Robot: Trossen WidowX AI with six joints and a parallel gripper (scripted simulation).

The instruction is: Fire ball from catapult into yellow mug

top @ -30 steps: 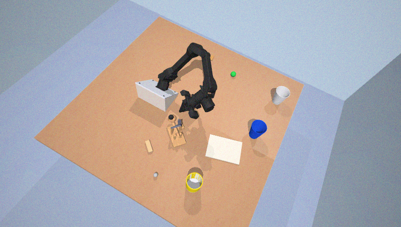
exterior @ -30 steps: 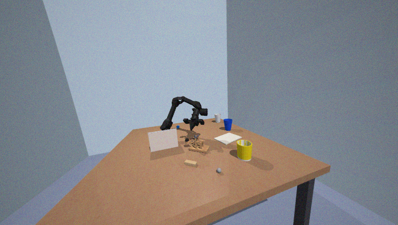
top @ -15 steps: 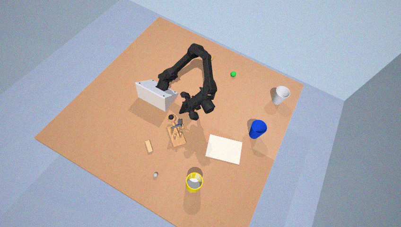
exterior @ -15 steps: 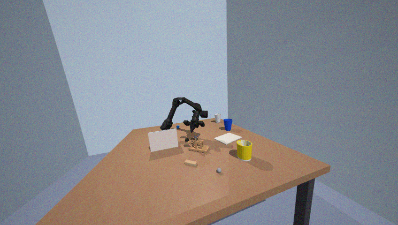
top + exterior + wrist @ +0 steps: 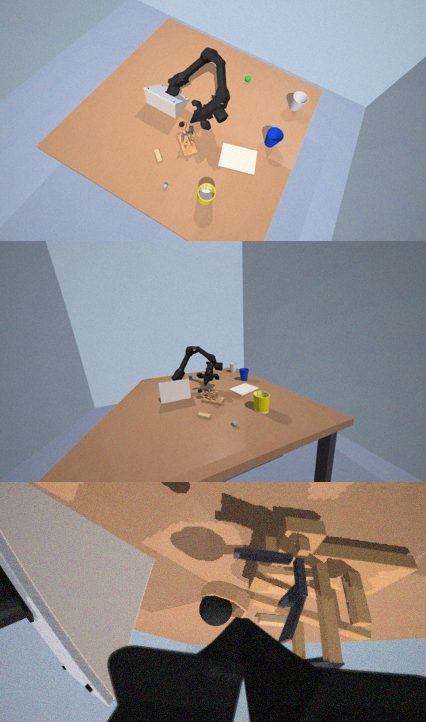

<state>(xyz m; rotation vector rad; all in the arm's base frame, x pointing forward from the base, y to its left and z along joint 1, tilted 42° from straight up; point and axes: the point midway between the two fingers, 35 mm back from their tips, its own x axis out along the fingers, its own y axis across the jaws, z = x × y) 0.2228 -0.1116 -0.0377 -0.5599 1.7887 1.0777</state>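
The black ball is 50 mm behind my gripper tip, 20 mm to the right of it and 30 mm below it. Also, from my gripper tip: grey ball (60 mm ahead, 360 mm to the right, 80 mm below); then wooden catapult (10 mm ahead, 50 mm to the right, 40 mm below); then white sheet (330 mm ahead, 30 mm to the right, 80 mm below).
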